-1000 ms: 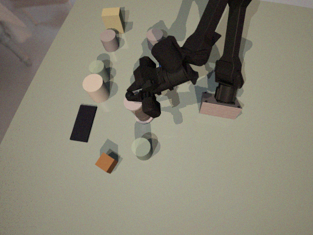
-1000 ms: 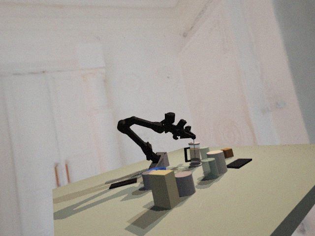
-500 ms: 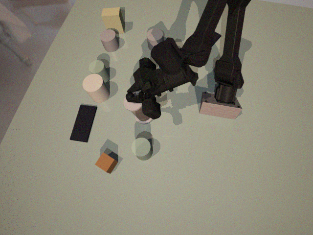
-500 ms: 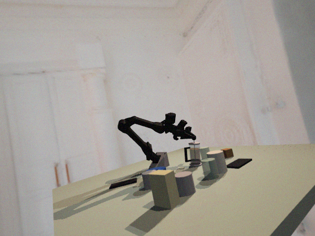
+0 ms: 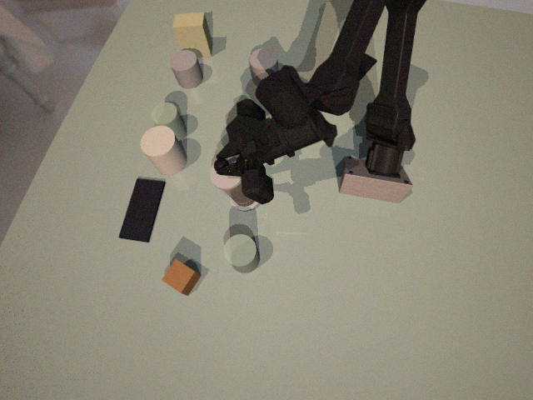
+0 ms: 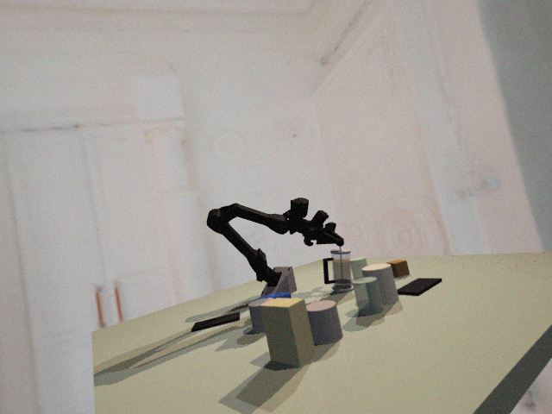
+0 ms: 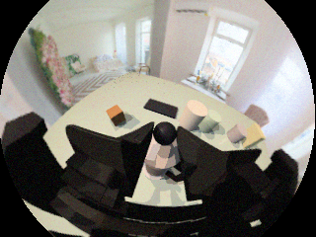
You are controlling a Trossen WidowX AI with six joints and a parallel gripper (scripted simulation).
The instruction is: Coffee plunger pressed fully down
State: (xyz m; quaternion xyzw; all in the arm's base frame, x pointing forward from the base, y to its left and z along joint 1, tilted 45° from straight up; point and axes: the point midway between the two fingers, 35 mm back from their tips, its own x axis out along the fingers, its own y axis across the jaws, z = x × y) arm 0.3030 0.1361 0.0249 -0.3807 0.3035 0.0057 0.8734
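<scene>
The coffee press lies 80 mm below my gripper tip, 20 mm to the right of it and 20 mm behind it. Round my gripper tip: blue disc: 260 mm to the right, 150 mm below, 110 mm behind; yellow block: 440 mm to the right, 190 mm ahead, 110 mm below; orange cube: 200 mm to the left, 140 mm below, 70 mm ahead.
</scene>
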